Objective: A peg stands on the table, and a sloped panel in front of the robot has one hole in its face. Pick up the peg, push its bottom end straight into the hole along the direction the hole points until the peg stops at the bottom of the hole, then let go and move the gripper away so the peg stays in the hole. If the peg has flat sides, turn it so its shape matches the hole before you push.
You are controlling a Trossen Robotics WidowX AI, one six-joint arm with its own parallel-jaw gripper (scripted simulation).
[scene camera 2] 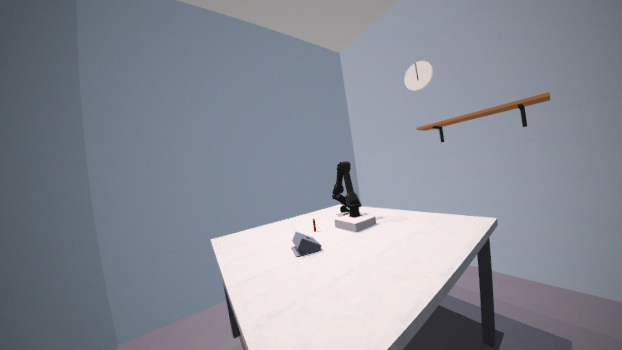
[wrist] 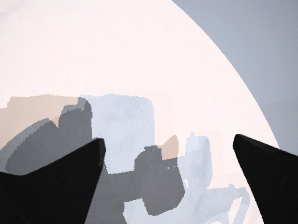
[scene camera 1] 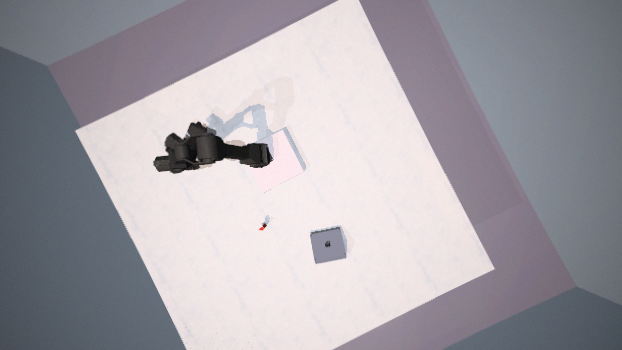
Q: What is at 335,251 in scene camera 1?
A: A grey sloped panel.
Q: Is my gripper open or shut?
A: Open.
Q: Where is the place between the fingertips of my gripper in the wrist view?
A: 172,143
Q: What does my gripper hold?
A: Nothing.
